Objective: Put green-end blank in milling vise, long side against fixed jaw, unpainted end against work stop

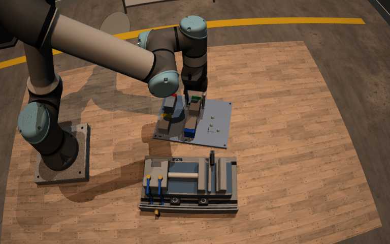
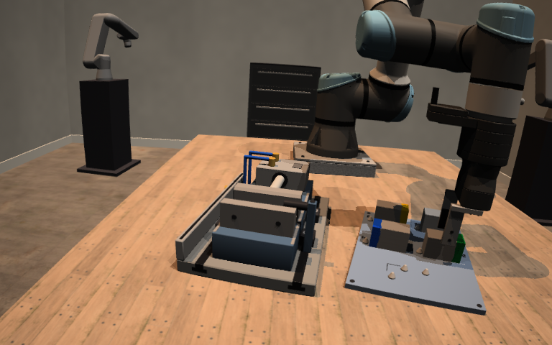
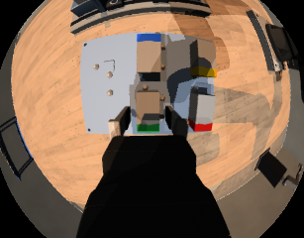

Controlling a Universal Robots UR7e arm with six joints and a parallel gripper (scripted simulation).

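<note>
My gripper is now 40 mm above the green-ended blank. Also, from my hand: red-ended blank 90 mm behind, 20 mm to the left, 40 mm below; grey plate 10 mm behind, 40 mm to the right, 60 mm below; blue-ended blank 20 mm behind, 90 mm to the right, 40 mm below.
</note>
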